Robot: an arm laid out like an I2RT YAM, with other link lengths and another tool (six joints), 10 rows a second.
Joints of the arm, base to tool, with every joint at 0 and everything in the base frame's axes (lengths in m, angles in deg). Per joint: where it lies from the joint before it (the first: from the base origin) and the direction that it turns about. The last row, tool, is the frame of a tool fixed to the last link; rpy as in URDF.
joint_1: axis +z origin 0 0 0.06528
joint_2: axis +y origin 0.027 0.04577 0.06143
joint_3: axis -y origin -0.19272 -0.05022 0
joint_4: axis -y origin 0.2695 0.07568 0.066
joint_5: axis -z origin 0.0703 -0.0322 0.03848
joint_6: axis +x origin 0.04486 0 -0.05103
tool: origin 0.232 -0.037 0.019 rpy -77.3 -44.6 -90
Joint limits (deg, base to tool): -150..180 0..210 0..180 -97..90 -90..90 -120..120
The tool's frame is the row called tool.
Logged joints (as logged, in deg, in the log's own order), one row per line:
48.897, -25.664, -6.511, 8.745, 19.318, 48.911
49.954, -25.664, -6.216, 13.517, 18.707, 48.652
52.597, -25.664, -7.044, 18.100, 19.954, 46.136
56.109, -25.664, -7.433, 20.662, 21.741, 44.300
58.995, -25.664, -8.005, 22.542, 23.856, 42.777
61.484, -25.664, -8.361, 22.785, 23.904, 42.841
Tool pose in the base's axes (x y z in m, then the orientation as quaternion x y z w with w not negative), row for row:
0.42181, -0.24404, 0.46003, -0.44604, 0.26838, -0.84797, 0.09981
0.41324, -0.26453, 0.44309, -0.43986, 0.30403, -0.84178, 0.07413
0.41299, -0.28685, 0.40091, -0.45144, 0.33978, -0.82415, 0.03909
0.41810, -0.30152, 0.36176, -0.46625, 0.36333, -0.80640, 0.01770
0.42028, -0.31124, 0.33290, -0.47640, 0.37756, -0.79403, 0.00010
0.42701, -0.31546, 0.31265, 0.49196, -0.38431, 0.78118, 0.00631
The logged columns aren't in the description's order. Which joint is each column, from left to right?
Columns, left to right: joint_2, joint_1, joint_6, joint_5, joint_4, joint_3.
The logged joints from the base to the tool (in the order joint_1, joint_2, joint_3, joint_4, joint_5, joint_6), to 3 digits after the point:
-25.664, 48.897, 48.911, 19.318, 8.745, -6.511
-25.664, 49.954, 48.652, 18.707, 13.517, -6.216
-25.664, 52.597, 46.136, 19.954, 18.100, -7.044
-25.664, 56.109, 44.300, 21.741, 20.662, -7.433
-25.664, 58.995, 42.777, 23.856, 22.542, -8.005
-25.664, 61.484, 42.841, 23.904, 22.785, -8.361

